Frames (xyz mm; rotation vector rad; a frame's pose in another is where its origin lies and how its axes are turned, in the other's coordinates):
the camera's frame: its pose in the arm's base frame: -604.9 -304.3 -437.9 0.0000 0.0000 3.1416
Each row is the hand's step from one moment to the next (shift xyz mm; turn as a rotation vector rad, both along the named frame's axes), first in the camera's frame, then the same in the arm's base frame.
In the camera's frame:
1: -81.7 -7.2 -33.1 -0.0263 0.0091 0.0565
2: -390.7 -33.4 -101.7 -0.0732 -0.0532 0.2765
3: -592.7 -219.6 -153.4 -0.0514 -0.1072 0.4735
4: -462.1 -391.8 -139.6 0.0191 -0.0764 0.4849
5: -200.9 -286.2 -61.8 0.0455 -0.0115 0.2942
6: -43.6 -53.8 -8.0 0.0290 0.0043 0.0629
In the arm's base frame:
1: 81.7 7.2 -33.1 0.0263 -0.0091 0.0565
2: 390.7 33.4 -101.7 0.0732 0.0532 0.2765
3: 592.7 219.6 -153.4 0.0514 0.1072 0.4735
4: 462.1 391.8 -139.6 -0.0191 0.0764 0.4849
5: 200.9 286.2 -61.8 -0.0455 0.0115 0.2942
6: 43.6 53.8 -8.0 -0.0290 -0.0043 0.0629

